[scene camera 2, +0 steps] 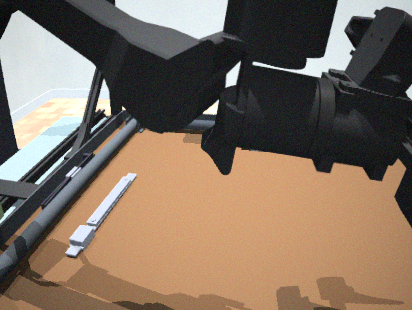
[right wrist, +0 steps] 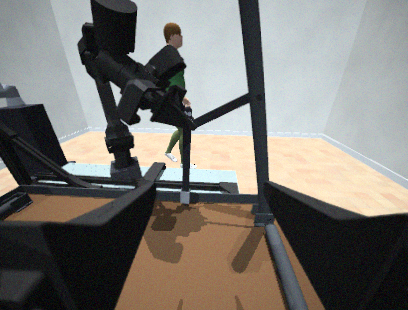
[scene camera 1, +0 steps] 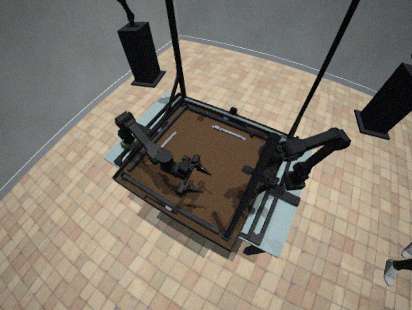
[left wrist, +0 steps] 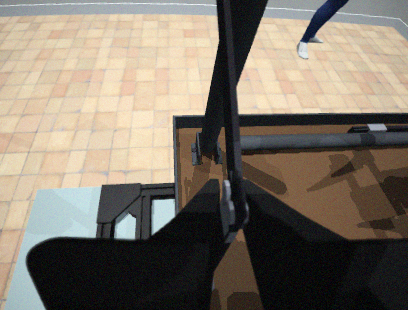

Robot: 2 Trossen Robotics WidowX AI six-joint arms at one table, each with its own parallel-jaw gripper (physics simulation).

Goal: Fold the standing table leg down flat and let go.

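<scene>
The dark table leg [scene camera 1: 250, 192] [left wrist: 212, 112] [right wrist: 254, 75] stands nearly upright in its corner bracket, leaning slightly left in the right wrist view. Its thin two-part brace [left wrist: 231, 100] [right wrist: 222, 110] is bent at the middle joint; the lower part stands nearly vertical on the table edge in the right wrist view. My left gripper [left wrist: 228, 187] [right wrist: 196, 128] is closed around the brace at that joint, with the joint's bolt showing between its fingers. My right gripper [scene camera 1: 206, 182] [right wrist: 211, 187] is open and empty above the brown panel [scene camera 1: 220, 162] [scene camera 2: 240, 225], apart from leg and brace.
A grey tube [scene camera 1: 170, 202] [left wrist: 320, 141] [right wrist: 282, 265] runs along the edge beside the leg's base. A pale metal bar [scene camera 1: 229, 132] lies near the far side. Another pale bar [scene camera 1: 169, 140] [scene camera 2: 110, 200] lies near the right arm. Dark posts [scene camera 1: 176, 55] [scene camera 1: 327, 62] rise at the far corners.
</scene>
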